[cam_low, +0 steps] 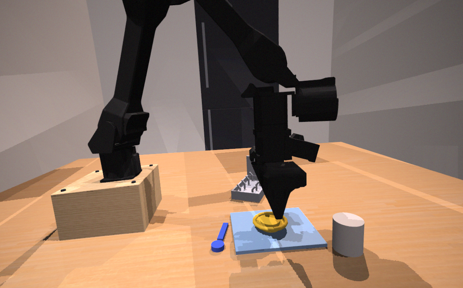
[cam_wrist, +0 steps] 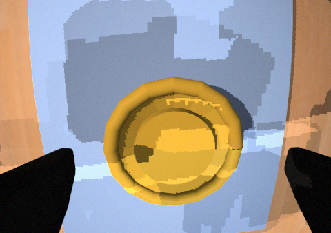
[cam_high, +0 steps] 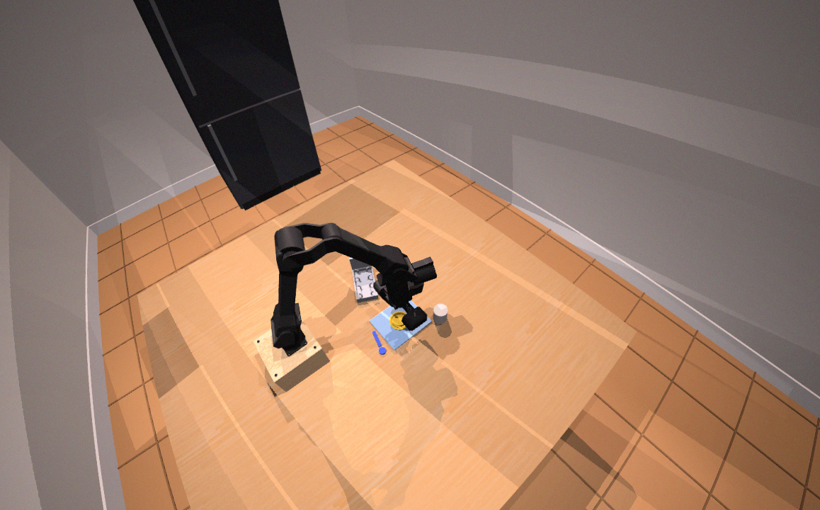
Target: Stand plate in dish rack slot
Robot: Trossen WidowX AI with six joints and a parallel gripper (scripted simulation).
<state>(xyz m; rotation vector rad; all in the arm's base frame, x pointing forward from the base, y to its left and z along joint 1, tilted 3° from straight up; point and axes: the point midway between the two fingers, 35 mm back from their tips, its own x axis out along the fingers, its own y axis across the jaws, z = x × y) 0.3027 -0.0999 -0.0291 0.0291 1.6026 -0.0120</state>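
My gripper tip is 10 mm past the yellow plate and 30 mm above it. From my gripper tip the other things lie so: cup: 100 mm ahead, 60 mm to the right, 20 mm below; then light blue mat: 10 mm to the left, 40 mm below; then blue spoon: 100 mm behind, 20 mm to the right, 40 mm below.
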